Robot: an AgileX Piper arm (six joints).
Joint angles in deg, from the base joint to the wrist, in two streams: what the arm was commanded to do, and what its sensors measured. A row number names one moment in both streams.
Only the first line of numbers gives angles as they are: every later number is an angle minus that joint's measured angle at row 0.
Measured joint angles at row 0:
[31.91 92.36 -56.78 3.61 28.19 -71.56]
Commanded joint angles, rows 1 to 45:
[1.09 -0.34 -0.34 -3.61 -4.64 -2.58]
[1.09 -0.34 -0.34 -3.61 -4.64 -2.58]
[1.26 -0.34 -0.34 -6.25 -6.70 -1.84]
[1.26 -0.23 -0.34 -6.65 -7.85 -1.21]
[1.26 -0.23 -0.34 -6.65 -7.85 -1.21]
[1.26 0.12 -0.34 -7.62 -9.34 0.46]
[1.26 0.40 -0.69 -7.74 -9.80 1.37]
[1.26 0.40 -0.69 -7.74 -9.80 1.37]
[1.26 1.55 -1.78 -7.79 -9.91 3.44]
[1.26 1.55 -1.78 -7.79 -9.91 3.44]
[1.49 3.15 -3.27 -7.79 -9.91 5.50]
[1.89 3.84 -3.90 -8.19 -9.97 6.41]
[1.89 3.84 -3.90 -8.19 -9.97 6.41]
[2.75 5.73 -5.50 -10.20 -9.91 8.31]
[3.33 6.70 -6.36 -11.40 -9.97 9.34]
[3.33 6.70 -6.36 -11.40 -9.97 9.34]
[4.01 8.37 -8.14 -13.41 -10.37 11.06]
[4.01 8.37 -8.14 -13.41 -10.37 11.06]
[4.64 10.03 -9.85 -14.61 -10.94 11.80]
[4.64 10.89 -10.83 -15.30 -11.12 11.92]
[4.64 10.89 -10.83 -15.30 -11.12 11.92]
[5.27 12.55 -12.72 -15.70 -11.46 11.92]
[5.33 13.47 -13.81 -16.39 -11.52 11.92]
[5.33 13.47 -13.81 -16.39 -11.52 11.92]
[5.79 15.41 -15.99 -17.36 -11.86 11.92]
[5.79 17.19 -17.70 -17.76 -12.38 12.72]
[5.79 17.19 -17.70 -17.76 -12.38 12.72]
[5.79 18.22 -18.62 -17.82 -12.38 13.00]
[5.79 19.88 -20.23 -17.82 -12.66 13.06]
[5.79 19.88 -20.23 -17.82 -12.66 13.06]
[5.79 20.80 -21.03 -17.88 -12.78 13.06]
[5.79 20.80 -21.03 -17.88 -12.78 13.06]
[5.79 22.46 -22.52 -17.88 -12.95 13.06]
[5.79 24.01 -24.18 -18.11 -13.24 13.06]
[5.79 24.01 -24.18 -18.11 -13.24 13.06]
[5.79 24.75 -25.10 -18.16 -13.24 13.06]
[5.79 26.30 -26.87 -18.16 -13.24 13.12]
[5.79 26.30 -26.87 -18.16 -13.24 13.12]
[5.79 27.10 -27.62 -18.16 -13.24 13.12]
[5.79 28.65 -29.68 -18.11 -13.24 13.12]
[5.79 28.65 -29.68 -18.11 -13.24 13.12]
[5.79 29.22 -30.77 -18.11 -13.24 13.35]
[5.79 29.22 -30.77 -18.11 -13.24 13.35]
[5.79 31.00 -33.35 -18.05 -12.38 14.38]
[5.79 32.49 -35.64 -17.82 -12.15 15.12]
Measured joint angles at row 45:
[5.56 30.71 -32.66 -17.76 -12.83 13.58]
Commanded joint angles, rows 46 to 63:
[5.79 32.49 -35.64 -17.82 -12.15 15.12]
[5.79 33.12 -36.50 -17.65 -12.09 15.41]
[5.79 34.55 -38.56 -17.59 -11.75 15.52]
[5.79 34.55 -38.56 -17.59 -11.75 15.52]
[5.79 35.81 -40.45 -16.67 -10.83 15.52]
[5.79 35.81 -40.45 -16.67 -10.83 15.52]
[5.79 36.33 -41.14 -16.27 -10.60 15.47]
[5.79 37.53 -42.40 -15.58 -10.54 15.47]
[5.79 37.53 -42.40 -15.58 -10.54 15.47]
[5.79 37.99 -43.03 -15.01 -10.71 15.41]
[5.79 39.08 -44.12 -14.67 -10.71 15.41]
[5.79 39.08 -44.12 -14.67 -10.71 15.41]
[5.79 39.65 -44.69 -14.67 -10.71 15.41]
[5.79 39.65 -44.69 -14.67 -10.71 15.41]
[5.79 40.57 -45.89 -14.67 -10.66 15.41]
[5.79 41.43 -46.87 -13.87 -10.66 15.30]
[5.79 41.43 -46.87 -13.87 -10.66 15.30]
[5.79 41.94 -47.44 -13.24 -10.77 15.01]
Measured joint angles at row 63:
[5.56 40.97 -45.84 -14.67 -11.06 14.95]
